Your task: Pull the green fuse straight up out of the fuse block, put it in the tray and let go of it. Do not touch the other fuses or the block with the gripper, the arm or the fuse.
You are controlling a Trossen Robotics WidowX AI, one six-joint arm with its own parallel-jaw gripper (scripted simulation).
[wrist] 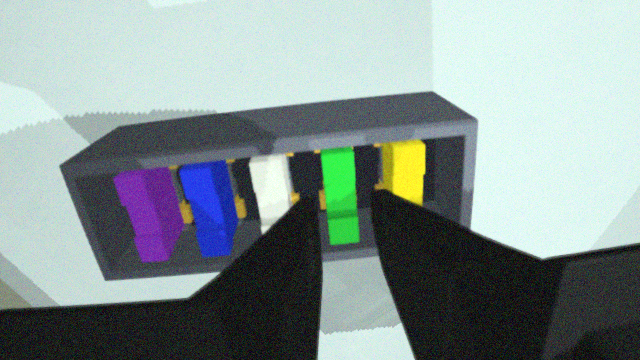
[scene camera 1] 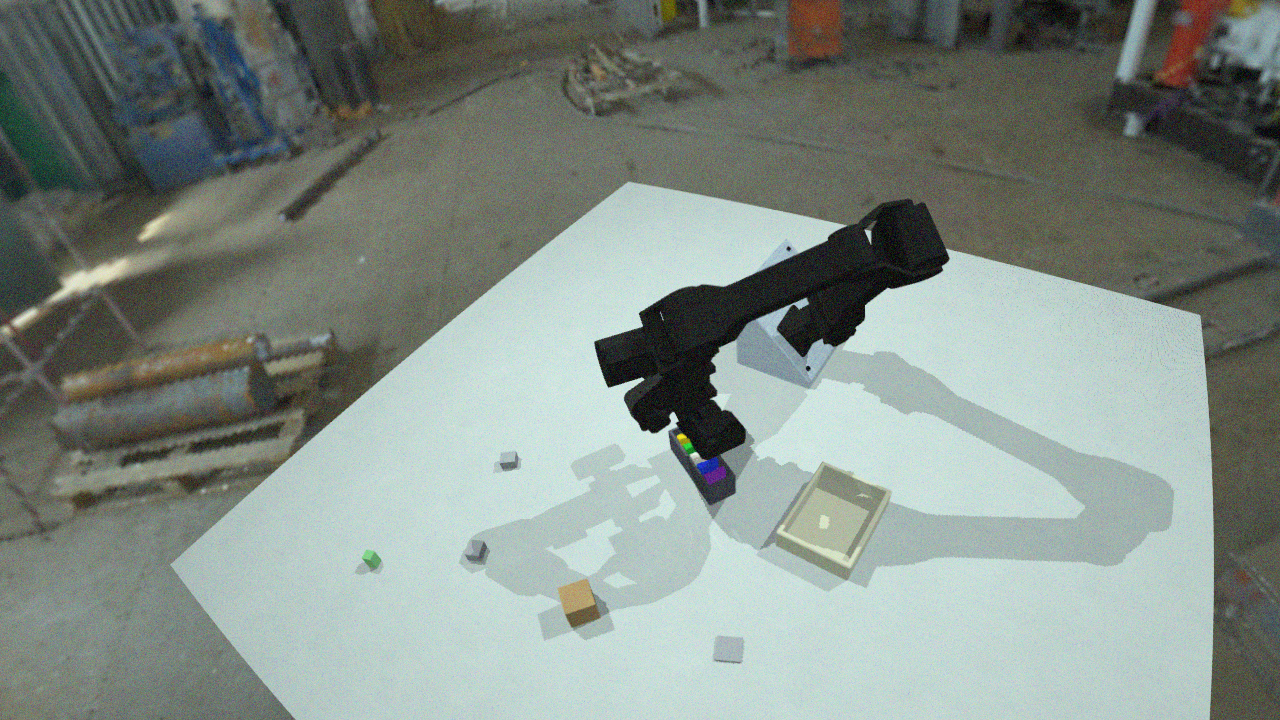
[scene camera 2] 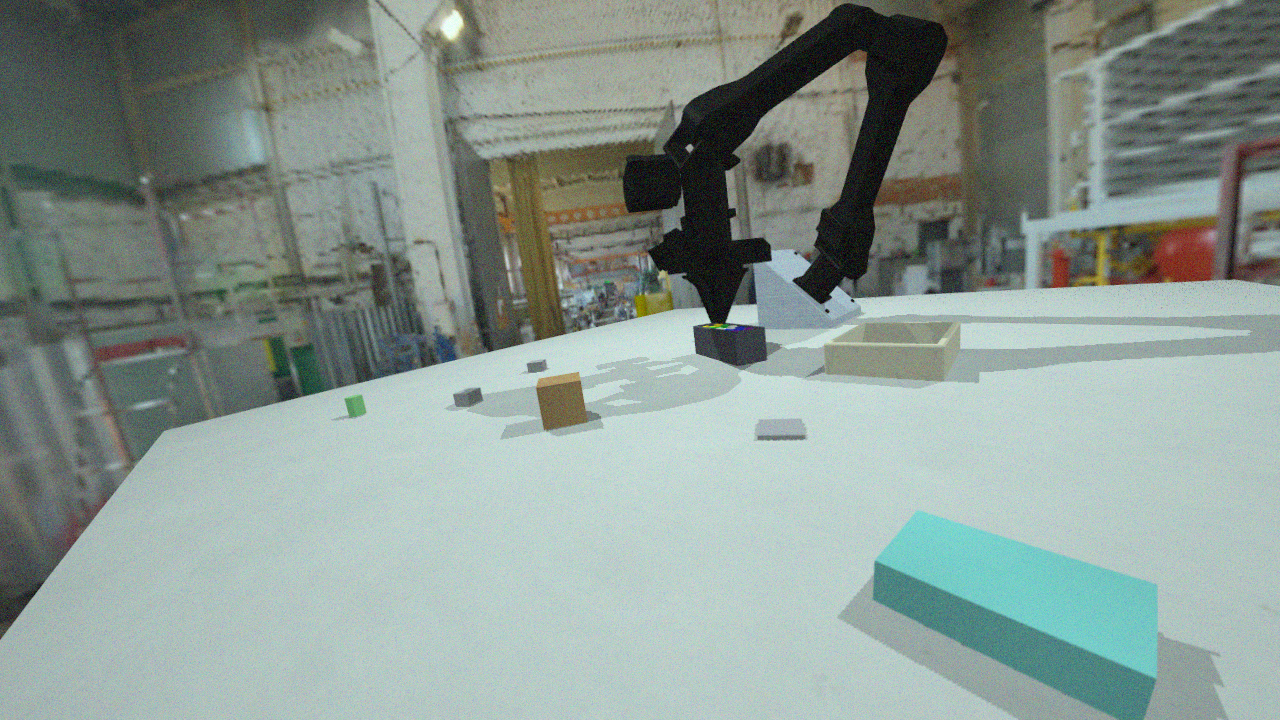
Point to a brown cube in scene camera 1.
579, 606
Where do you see a beige tray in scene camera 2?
926, 351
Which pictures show the brown cube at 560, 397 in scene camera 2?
Scene camera 1 and scene camera 2 only.
